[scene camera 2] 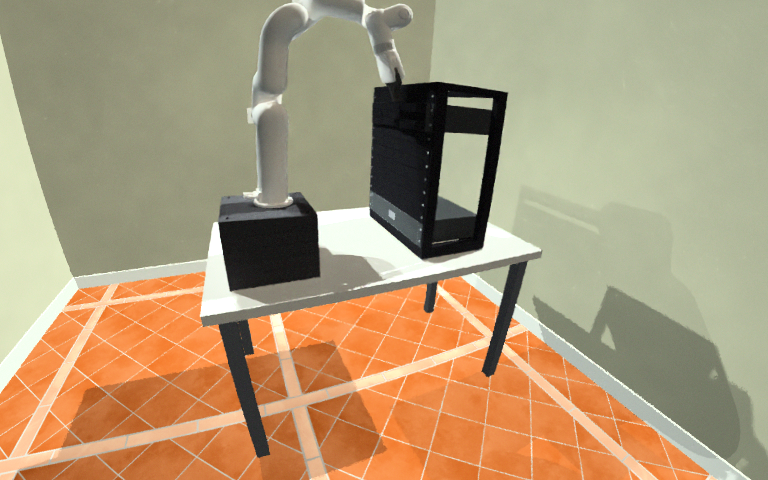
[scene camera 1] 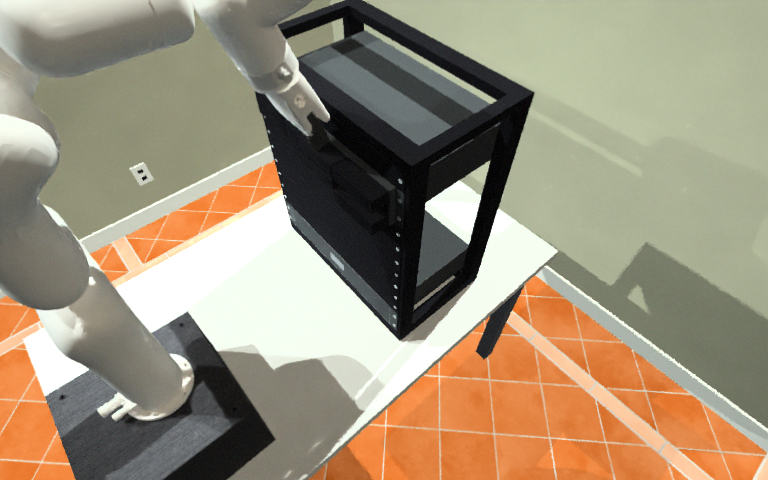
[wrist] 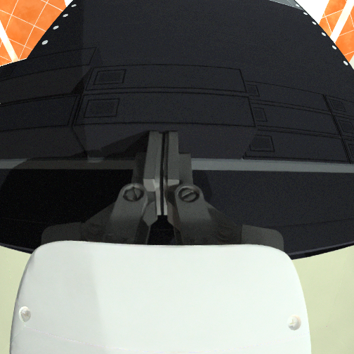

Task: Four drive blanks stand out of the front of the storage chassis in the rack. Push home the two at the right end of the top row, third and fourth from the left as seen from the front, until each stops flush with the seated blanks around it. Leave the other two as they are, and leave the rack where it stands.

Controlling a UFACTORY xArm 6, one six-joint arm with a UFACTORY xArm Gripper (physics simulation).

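Frame: origin at the arm's base, x ahead, y left, z up, level; centimetres.
Seen in the pictures: gripper, between the fingertips: (scene camera 2: pixel 398 101) (scene camera 1: pixel 320 144); arm's base, origin of its link: (scene camera 2: pixel 273 202) (scene camera 1: pixel 159 387).
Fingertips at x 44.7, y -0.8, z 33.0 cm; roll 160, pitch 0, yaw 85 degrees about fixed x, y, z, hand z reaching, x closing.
Offsets run from my fingertips to a thing's top centre. "pt": to the spot under its first point. Level surfaces: height alone.
The black rack (scene camera 1: pixel 416 249) (scene camera 2: pixel 431 186) stands upright on the table and holds the storage chassis (scene camera 1: pixel 385 90) near its top. My gripper (scene camera 1: pixel 320 147) (scene camera 2: pixel 396 98) (wrist: pixel 163 149) is shut and empty. It points down at the chassis front. In the wrist view, which shows the front upside down, its tips overlap the upper side of the third top-row blank (wrist: pixel 185 109); contact cannot be told. That blank stands out. The fourth top-row blank @(dx +3.0, dy -11.3, dz -0.4 cm) (wrist: pixel 35 114) (scene camera 1: pixel 359 178) also stands out, at the wrist view's left. Two lower blanks stand out: one below the third (wrist: pixel 175 79), one in the fourth column (wrist: pixel 40 77).
Seated blanks (wrist: pixel 297 125) lie further back beside the third column. The rack's top frame @(pt dx +2.8, dy -8.1, dz +6.3 cm) (scene camera 1: pixel 362 127) rises directly behind the gripper. The robot's dark base block (scene camera 1: pixel 226 396) (scene camera 2: pixel 269 243) stands on the white table @(dz -54.0 cm) (scene camera 1: pixel 266 294) (scene camera 2: pixel 351 237), in front of the rack.
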